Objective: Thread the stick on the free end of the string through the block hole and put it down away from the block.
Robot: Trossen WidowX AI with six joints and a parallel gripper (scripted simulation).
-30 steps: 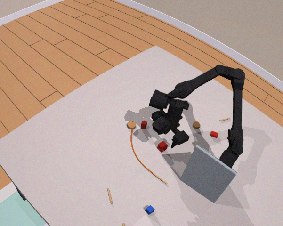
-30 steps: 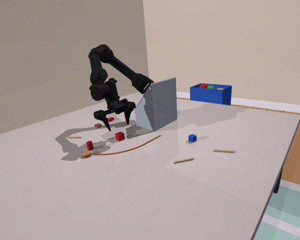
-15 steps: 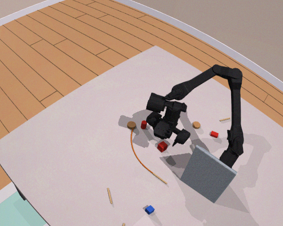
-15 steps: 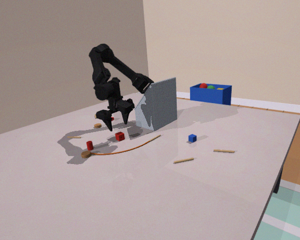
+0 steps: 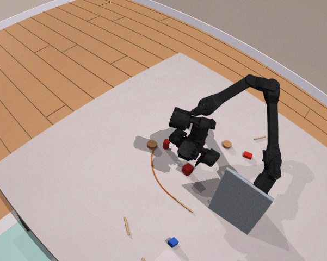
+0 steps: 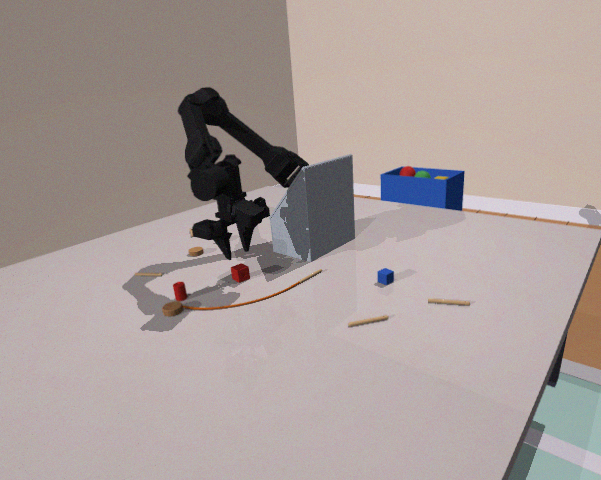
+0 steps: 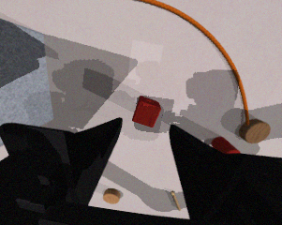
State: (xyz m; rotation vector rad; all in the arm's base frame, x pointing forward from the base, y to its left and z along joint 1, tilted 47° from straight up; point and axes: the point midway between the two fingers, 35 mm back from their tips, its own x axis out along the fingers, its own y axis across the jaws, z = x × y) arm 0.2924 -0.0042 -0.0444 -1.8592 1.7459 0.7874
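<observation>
The thin wooden stick lies 8 cm behind my gripper tip, 13 cm to the left of it and 6 cm below it. Also, from my gripper tip: flat red piece: 14 cm behind, 26 cm to the right, 5 cm below; red cylinder: 14 cm ahead, 4 cm to the right, 4 cm below; blue cube: 17 cm behind, 28 cm to the left, 5 cm below.
</observation>
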